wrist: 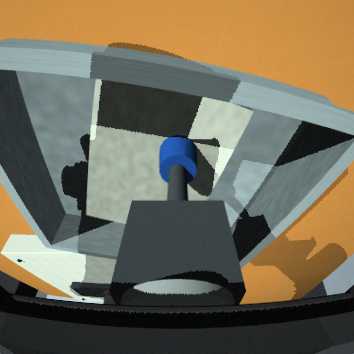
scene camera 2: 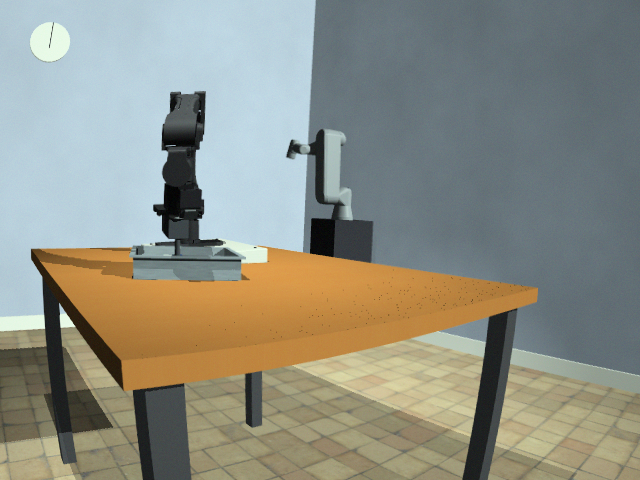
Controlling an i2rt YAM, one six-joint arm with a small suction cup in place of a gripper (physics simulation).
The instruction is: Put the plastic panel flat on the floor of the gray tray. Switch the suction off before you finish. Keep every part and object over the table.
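Places are measured from the arm's base along level axes (x ahead, y left, z up), in centimetres.
Pixels of known places: hand, tool point: (wrist: pixel 177 146); arm's base, link origin: (scene camera 2: pixel 189 245).
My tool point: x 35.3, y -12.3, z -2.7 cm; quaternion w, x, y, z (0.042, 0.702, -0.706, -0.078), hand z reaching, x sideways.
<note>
Ahead of a thing's pixels: the offset from my tool point to its top centre. Level surfaces: height alone.
The pale plastic panel @(dz +2.7, dx -1.7, dy +2.0 cm) (wrist: pixel 120 175) lies inside the gray tray @(dz +4.3, dx -3.5, dy +2.3 cm) (scene camera 2: pixel 155 269) (wrist: pixel 45 56), low between its walls, and looks about level with the tray floor in the wrist view. Whether it rests fully on the floor cannot be told. The panel does not show in the scene view, where the tray's near wall hides the inside. My gripper's blue suction cup (wrist: pixel 178 152) is against the panel's upper face, right of its middle in the wrist view, and holds it. In the scene view the cup is hidden inside the tray, below the arm (scene camera 2: pixel 178 227).
A white flat box (scene camera 2: pixel 254 254) (wrist: pixel 47 260) with small dark holes stands on the orange table @(dz -0.7 cm) (scene camera 2: pixel 289 310) just behind the tray. The tray walls surround the cup closely. A second, light gray arm (scene camera 2: pixel 330 167) stands on a dark pedestal (scene camera 2: pixel 353 238) beyond the table.
</note>
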